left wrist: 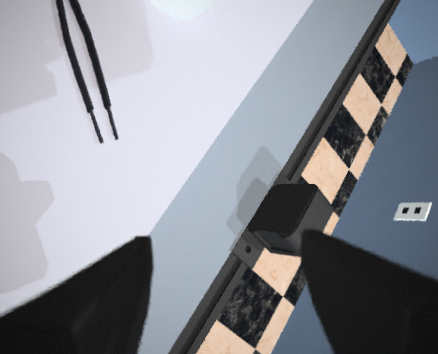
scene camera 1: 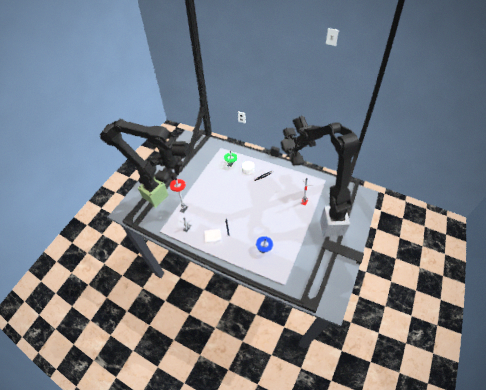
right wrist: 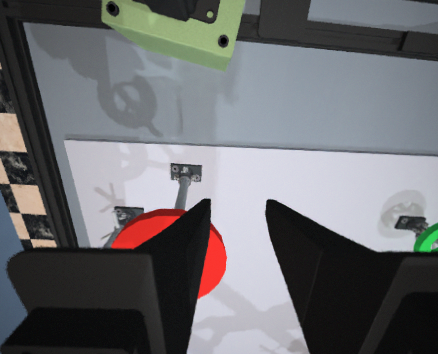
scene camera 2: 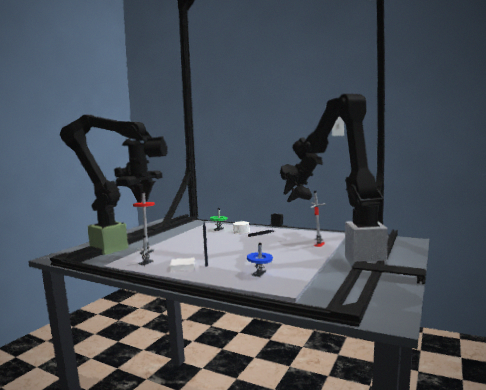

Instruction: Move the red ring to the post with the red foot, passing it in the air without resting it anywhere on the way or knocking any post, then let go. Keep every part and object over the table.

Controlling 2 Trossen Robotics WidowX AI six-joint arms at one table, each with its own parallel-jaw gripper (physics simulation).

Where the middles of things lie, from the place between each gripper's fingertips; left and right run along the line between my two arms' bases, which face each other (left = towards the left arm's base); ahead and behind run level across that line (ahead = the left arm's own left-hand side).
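My left hand is 3 cm below the red ring point(right wrist: 145, 226), 43 cm to the left of it and 34 cm short of it. As for my right hand, the ring is 3 cm to the left of it and 5 cm ahead of it.
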